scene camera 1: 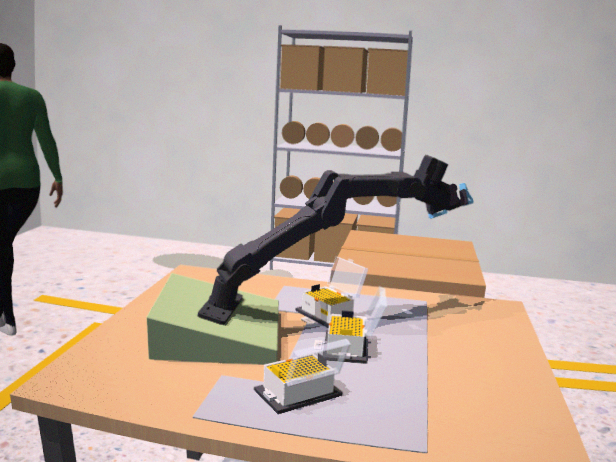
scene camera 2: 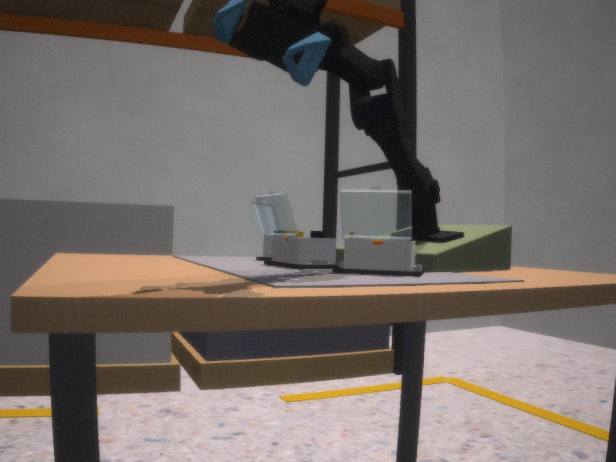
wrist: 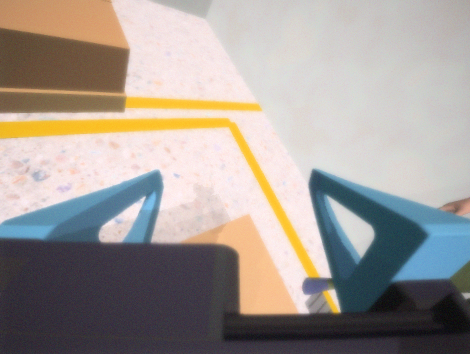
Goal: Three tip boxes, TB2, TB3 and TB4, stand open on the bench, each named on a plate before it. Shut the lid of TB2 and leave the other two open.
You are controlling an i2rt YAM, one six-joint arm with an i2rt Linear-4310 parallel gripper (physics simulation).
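Places are measured from the arm's base along level axes (x right, y back, z down), in centimetres.
Where they show: gripper, between the fingertips: (scene camera 1: 459,206) (scene camera 2: 249,35) (wrist: 235,177); arm's base, origin of its link: (scene camera 1: 220,306) (scene camera 2: 426,237).
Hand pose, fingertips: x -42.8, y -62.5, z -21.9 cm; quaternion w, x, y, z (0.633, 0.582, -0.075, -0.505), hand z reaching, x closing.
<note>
Each offset is from my fingertips to the top centre of the thing. "spot": to the spot under its first point. Level surfaces: height alone.
Three white tip boxes with yellow racks stand open on dark bases: a back one {dx +25.5, dy +36.8, dz +21.4 cm} (scene camera 1: 327,302), a middle one {dx +44.2, dy +30.4, dz +21.4 cm} (scene camera 1: 347,332) and a front one (scene camera 1: 299,381). Their clear lids {spot: dx +20.4, dy +31.3, dz +18.1 cm} (scene camera 1: 350,275) {spot: dx +50.0, dy +23.2, dz +16.1 cm} (scene camera 1: 378,311) {spot: dx +72.0, dy +30.8, dz +17.3 cm} (scene camera 1: 337,356) stand raised. The name plates are too small to read, so I cannot tell which is TB2. In scene camera 2 one box {dx +26.3, dy +37.7, dz +22.3 cm} (scene camera 2: 378,255) stands at the right with its lid (scene camera 2: 376,212) upright; the others overlap at the left. My gripper (scene camera 1: 454,203) (scene camera 2: 262,62) (wrist: 235,177) is open and empty, high above the bench and away from the boxes. The wrist view does not show the boxes.
The boxes stand on a grey mat {dz +28.9 cm} (scene camera 1: 390,415) on the wooden bench {dz +29.2 cm} (scene camera 1: 475,380). The arm is mounted on a green wedge (scene camera 1: 210,345) (scene camera 2: 470,255). A large carton (scene camera 1: 415,250) is behind the bench, near a shelf rack (scene camera 1: 276,150). A person in green (scene camera 1: 20,135) is at the left.
</note>
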